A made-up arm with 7 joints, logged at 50 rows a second.
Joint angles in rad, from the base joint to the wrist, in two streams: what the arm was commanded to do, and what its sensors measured. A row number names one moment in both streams.
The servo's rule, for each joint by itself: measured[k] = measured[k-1] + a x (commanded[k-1-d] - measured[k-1]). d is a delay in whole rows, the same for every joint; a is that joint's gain. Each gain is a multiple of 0.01, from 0.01 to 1. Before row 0 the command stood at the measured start. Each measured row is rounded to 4 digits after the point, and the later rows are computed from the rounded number. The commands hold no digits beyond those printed.
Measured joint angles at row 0:
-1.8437, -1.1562, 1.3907, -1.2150, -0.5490, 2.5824, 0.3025
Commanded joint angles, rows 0 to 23:
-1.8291, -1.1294, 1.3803, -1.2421, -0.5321, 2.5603, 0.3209
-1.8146, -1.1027, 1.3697, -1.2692, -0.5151, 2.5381, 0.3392
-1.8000, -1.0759, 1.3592, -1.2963, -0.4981, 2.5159, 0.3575
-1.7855, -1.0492, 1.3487, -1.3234, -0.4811, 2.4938, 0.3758
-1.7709, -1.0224, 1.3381, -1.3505, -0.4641, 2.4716, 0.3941
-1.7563, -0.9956, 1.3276, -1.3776, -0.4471, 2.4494, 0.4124
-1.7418, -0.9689, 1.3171, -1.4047, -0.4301, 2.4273, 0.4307
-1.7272, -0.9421, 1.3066, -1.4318, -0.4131, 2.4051, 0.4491
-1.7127, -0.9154, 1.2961, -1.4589, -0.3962, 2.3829, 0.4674
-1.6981, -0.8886, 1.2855, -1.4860, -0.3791, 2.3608, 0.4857
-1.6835, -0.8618, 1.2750, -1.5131, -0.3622, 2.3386, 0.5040
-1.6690, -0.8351, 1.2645, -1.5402, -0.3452, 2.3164, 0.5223
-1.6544, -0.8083, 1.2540, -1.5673, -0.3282, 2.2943, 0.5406
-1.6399, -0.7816, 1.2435, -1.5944, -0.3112, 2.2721, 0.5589
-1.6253, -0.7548, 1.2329, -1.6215, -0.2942, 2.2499, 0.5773
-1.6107, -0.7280, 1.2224, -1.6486, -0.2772, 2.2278, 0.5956
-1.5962, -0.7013, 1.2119, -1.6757, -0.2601, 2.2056, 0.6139
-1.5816, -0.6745, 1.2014, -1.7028, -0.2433, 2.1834, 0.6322
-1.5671, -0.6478, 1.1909, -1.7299, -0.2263, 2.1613, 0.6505
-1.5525, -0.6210, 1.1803, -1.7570, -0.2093, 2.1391, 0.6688
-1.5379, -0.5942, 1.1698, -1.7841, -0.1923, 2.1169, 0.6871
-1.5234, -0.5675, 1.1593, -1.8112, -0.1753, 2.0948, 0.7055
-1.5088, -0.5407, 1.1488, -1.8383, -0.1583, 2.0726, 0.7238
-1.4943, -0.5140, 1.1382, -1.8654, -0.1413, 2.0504, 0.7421
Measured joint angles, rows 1 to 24:
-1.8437, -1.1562, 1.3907, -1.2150, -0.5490, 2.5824, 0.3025
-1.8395, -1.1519, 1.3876, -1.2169, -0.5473, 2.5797, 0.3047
-1.8323, -1.1440, 1.3822, -1.2206, -0.5441, 2.5747, 0.3088
-1.8229, -1.1331, 1.3753, -1.2259, -0.5395, 2.5676, 0.3146
-1.8121, -1.1197, 1.3673, -1.2327, -0.5337, 2.5587, 0.3219
-1.8002, -1.1041, 1.3585, -1.2409, -0.5267, 2.5482, 0.3306
-1.7875, -1.0867, 1.3492, -1.2505, -0.5187, 2.5363, 0.3404
-1.7742, -1.0679, 1.3396, -1.2613, -0.5098, 2.5232, 0.3512
-1.7606, -1.0478, 1.3297, -1.2732, -0.5001, 2.5090, 0.3629
-1.7467, -1.0266, 1.3196, -1.2862, -0.4897, 2.4939, 0.3754
-1.7326, -1.0045, 1.3094, -1.3002, -0.4786, 2.4779, 0.3886
-1.7184, -0.9817, 1.2991, -1.3151, -0.4670, 2.4612, 0.4024
-1.7041, -0.9582, 1.2887, -1.3309, -0.4548, 2.4438, 0.4168
-1.6897, -0.9342, 1.2783, -1.3474, -0.4421, 2.4259, 0.4317
-1.6753, -0.9098, 1.2679, -1.3647, -0.4290, 2.4074, 0.4470
-1.6608, -0.8850, 1.2574, -1.3827, -0.4155, 2.3885, 0.4626
-1.6463, -0.8599, 1.2469, -1.4013, -0.4017, 2.3692, 0.4786
-1.6318, -0.8345, 1.2364, -1.4205, -0.3875, 2.3496, 0.4948
-1.6172, -0.8089, 1.2259, -1.4403, -0.3731, 2.3297, 0.5113
-1.6027, -0.7831, 1.2154, -1.4606, -0.3584, 2.3095, 0.5280
-1.5881, -0.7572, 1.2049, -1.4813, -0.3435, 2.2891, 0.5449
-1.5735, -0.7311, 1.1944, -1.5025, -0.3284, 2.2684, 0.5620
-1.5590, -0.7049, 1.1839, -1.5241, -0.3131, 2.2476, 0.5792
-1.5444, -0.6786, 1.1734, -1.5461, -0.2976, 2.2266, 0.5966
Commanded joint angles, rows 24 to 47:
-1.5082, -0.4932, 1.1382, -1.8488, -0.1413, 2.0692, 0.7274
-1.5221, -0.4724, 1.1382, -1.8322, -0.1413, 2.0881, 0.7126
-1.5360, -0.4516, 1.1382, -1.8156, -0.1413, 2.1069, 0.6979
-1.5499, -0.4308, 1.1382, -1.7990, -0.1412, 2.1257, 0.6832
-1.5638, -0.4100, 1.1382, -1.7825, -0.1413, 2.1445, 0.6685
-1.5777, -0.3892, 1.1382, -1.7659, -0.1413, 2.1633, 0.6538
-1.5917, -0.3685, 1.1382, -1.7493, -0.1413, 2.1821, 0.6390
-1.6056, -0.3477, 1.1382, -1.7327, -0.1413, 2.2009, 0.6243
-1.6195, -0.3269, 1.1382, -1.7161, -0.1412, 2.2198, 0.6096
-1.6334, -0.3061, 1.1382, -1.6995, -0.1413, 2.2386, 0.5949
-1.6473, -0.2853, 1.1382, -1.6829, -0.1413, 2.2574, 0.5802
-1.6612, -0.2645, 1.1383, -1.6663, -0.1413, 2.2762, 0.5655
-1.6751, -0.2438, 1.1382, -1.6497, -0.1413, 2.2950, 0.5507
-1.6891, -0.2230, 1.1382, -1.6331, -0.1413, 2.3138, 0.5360
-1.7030, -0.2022, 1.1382, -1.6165, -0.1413, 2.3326, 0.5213
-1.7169, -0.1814, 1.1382, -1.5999, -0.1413, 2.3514, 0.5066
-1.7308, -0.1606, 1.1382, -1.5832, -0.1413, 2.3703, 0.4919
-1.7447, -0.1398, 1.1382, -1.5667, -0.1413, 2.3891, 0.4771
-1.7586, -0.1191, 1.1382, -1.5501, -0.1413, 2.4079, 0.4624
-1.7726, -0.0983, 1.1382, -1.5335, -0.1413, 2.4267, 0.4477
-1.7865, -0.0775, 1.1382, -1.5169, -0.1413, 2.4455, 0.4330
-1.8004, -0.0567, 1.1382, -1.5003, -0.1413, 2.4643, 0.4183
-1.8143, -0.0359, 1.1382, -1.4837, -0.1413, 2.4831, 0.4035
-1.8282, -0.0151, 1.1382, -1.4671, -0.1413, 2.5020, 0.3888
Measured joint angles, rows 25 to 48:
-1.5299, -0.6523, 1.1628, -1.5685, -0.2820, 2.2055, 0.6141
-1.5236, -0.6268, 1.1554, -1.5881, -0.2679, 2.1891, 0.6277
-1.5232, -0.6021, 1.1502, -1.6052, -0.2552, 2.1770, 0.6379
-1.5269, -0.5780, 1.1466, -1.6199, -0.2438, 2.1686, 0.6451
-1.5336, -0.5544, 1.1441, -1.6324, -0.2335, 2.1635, 0.6497
-1.5424, -0.5313, 1.1423, -1.6429, -0.2243, 2.1612, 0.6520
-1.5526, -0.5086, 1.1411, -1.6515, -0.2160, 2.1615, 0.6522
-1.5639, -0.4862, 1.1402, -1.6583, -0.2085, 2.1640, 0.6506
-1.5760, -0.4640, 1.1396, -1.6635, -0.2018, 2.1684, 0.6474
-1.5886, -0.4421, 1.1392, -1.6672, -0.1957, 2.1746, 0.6429
-1.6016, -0.4203, 1.1389, -1.6695, -0.1903, 2.1823, 0.6371
-1.6149, -0.3987, 1.1387, -1.6704, -0.1854, 2.1913, 0.6303
-1.6283, -0.3772, 1.1386, -1.6701, -0.1810, 2.2015, 0.6225
-1.6419, -0.3559, 1.1385, -1.6687, -0.1770, 2.2127, 0.6139
-1.6556, -0.3346, 1.1384, -1.6662, -0.1734, 2.2248, 0.6046
-1.6693, -0.3134, 1.1383, -1.6627, -0.1702, 2.2377, 0.5946
-1.6831, -0.2923, 1.1383, -1.6583, -0.1673, 2.2513, 0.5840
-1.6969, -0.2712, 1.1383, -1.6530, -0.1647, 2.2656, 0.5729
-1.7108, -0.2502, 1.1383, -1.6470, -0.1624, 2.2804, 0.5614
-1.7247, -0.2292, 1.1383, -1.6402, -0.1603, 2.2957, 0.5495
-1.7386, -0.2083, 1.1383, -1.6327, -0.1584, 2.3114, 0.5373
-1.7525, -0.1874, 1.1383, -1.6246, -0.1567, 2.3275, 0.5248
-1.7664, -0.1665, 1.1383, -1.6159, -0.1552, 2.3439, 0.5120
-1.7803, -0.1456, 1.1383, -1.6066, -0.1538, 2.3606, 0.4990

